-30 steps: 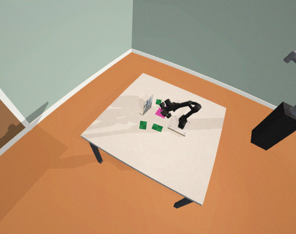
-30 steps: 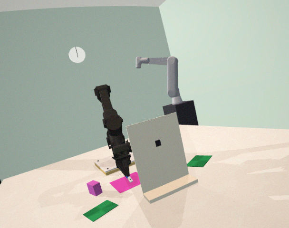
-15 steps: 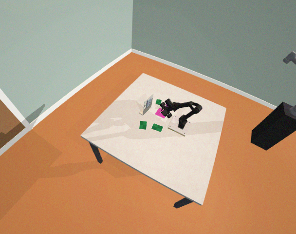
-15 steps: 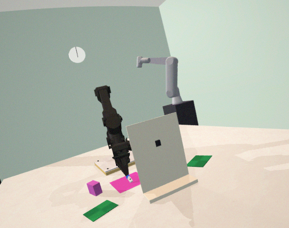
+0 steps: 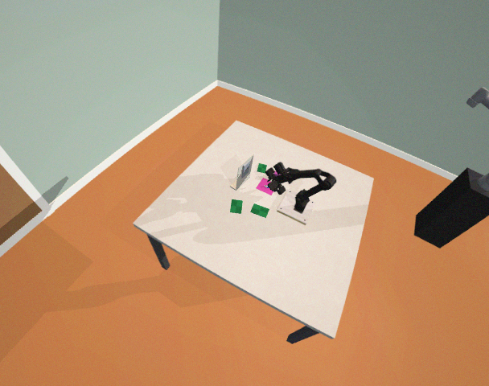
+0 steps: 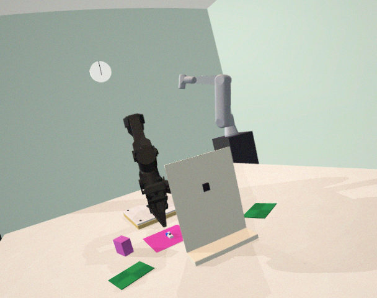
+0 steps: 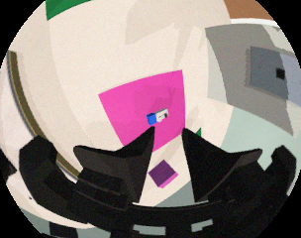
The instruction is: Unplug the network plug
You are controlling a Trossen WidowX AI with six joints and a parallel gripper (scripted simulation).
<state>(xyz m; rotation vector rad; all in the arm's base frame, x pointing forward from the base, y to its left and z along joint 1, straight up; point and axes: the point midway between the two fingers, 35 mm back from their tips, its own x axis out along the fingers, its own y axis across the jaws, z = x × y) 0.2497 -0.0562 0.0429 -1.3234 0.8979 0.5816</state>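
My gripper tip is now 10 mm short of the network plug and 30 mm above it. Round my gripper tip: magenta square (10 mm ahead, 30 mm below); upright grey panel (170 mm ahead, 70 mm to the left, 70 mm above).
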